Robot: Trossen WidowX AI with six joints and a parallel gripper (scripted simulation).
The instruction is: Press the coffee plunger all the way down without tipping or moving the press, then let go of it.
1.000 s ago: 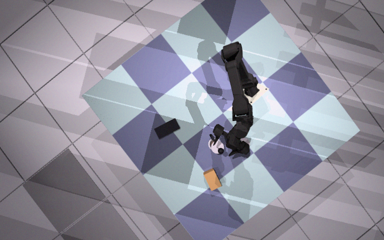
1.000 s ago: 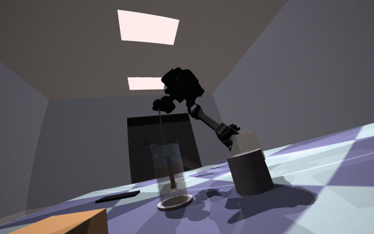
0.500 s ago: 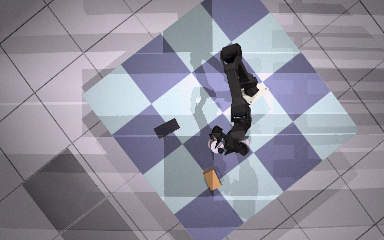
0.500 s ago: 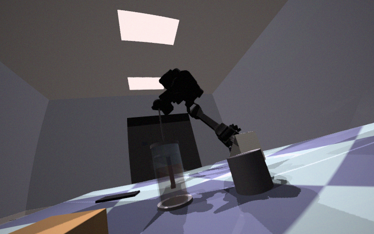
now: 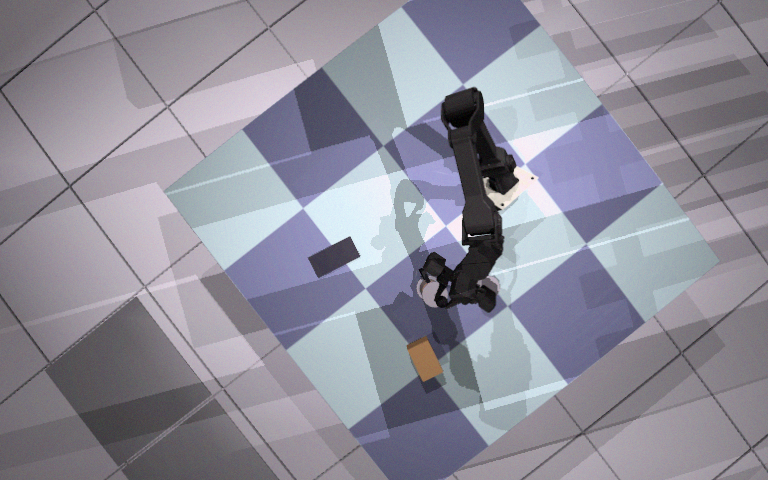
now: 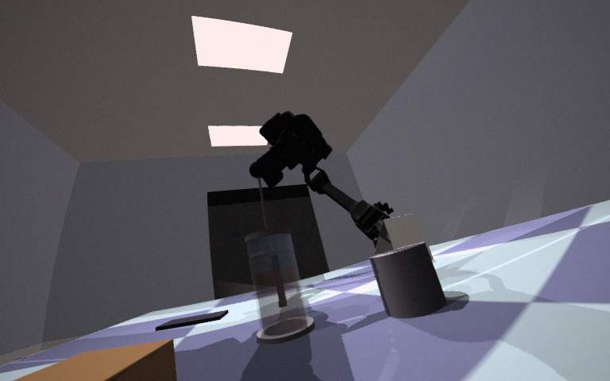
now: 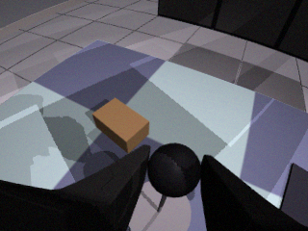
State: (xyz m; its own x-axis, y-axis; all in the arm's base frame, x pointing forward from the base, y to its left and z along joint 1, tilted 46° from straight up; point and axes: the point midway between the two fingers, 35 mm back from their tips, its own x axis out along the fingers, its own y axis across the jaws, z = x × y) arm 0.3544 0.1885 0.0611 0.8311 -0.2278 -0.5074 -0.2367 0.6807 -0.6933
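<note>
Now: gripper tip 1 cm past the glass coffee press, 2 cm to the left of it and 13 cm above it. Round my gripper tip: orange box 15 cm ahead, 15 cm to the left, 23 cm below; flat black slab 15 cm ahead, 28 cm to the right, 25 cm below.
</note>
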